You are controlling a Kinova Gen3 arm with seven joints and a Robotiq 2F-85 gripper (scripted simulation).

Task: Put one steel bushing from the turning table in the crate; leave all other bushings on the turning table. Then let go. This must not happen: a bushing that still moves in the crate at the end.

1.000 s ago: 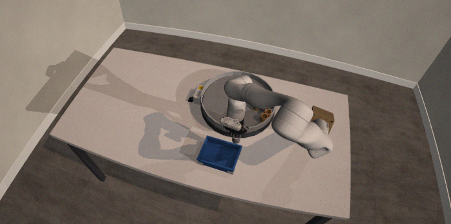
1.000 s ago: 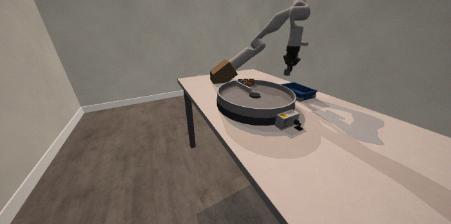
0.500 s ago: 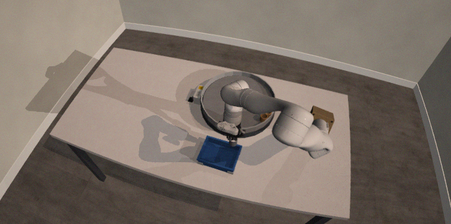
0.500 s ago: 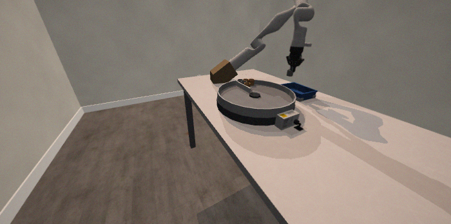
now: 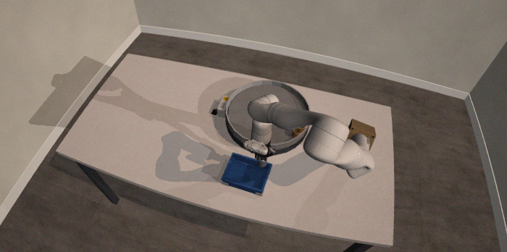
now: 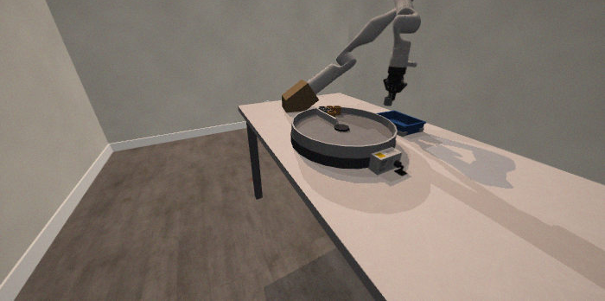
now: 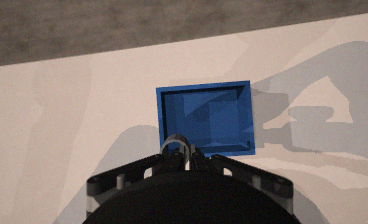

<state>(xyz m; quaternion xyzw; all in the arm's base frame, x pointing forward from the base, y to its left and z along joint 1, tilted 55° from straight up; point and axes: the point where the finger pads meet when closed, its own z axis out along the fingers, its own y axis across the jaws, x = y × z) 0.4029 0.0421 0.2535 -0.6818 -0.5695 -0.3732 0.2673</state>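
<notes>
Now: the blue crate 12 cm below my hand, 4 cm ahead of it and 3 cm to the left of it. The rest, counted from my hand: turning table (31 cm to the right, 10 cm below, 4 cm ahead).
</notes>
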